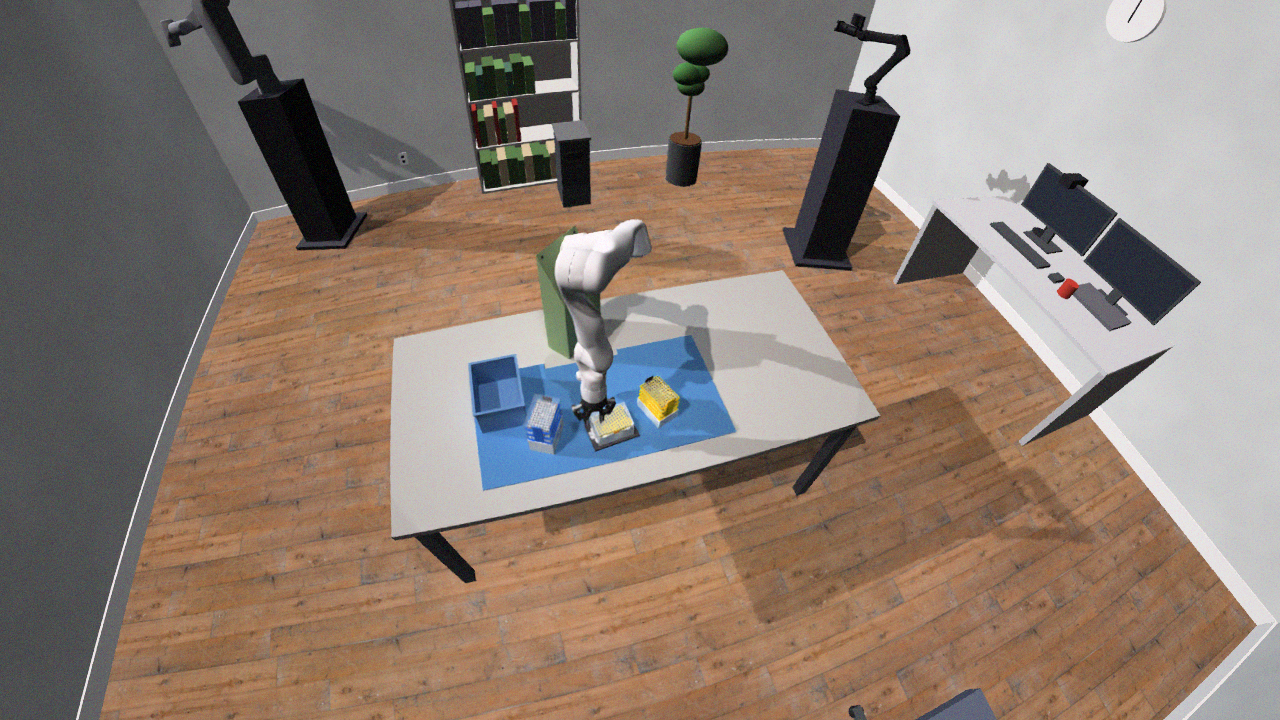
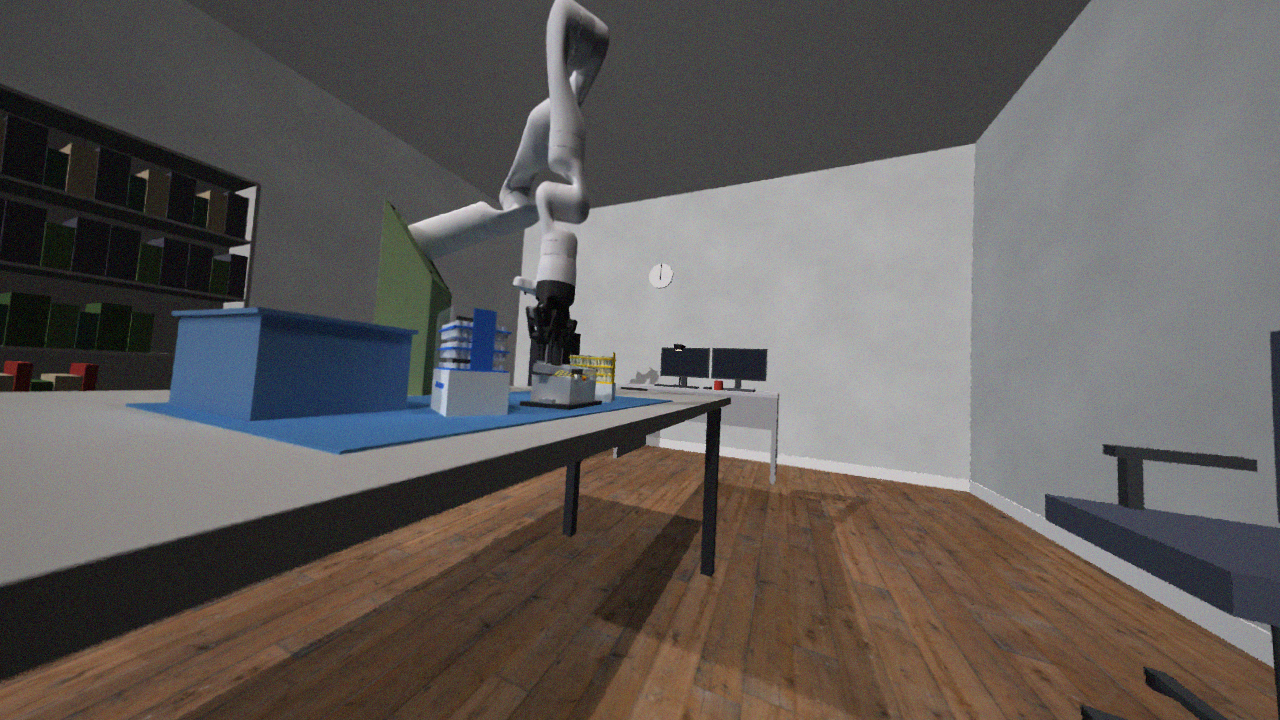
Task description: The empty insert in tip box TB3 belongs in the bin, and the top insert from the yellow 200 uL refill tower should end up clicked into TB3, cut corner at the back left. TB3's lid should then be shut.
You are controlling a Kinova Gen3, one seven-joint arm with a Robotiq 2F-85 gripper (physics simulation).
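Tip box TB3 [image 1: 613, 429] [image 2: 562, 387] stands on the blue mat [image 1: 693, 416] [image 2: 357, 429] and shows yellow inside through its pale top. My gripper [image 1: 597, 413] [image 2: 553, 360] points straight down right over the back part of TB3, its fingers partly apart with nothing between them. TB3's lid looks lowered flat under the fingers; I cannot tell whether it is fully latched. The yellow 200 uL refill tower [image 1: 657, 399] [image 2: 597, 367] stands to the right of TB3. The blue bin [image 1: 496, 390] [image 2: 286, 362] stands at the mat's left end; its inside is not clear to see.
A blue and white refill tower [image 1: 542, 423] [image 2: 467, 376] stands between the bin and TB3, close to the arm. A green block [image 1: 556, 305] [image 2: 407, 295] stands behind the arm's base. The grey table [image 1: 787, 357] [image 2: 133, 483] carries everything.
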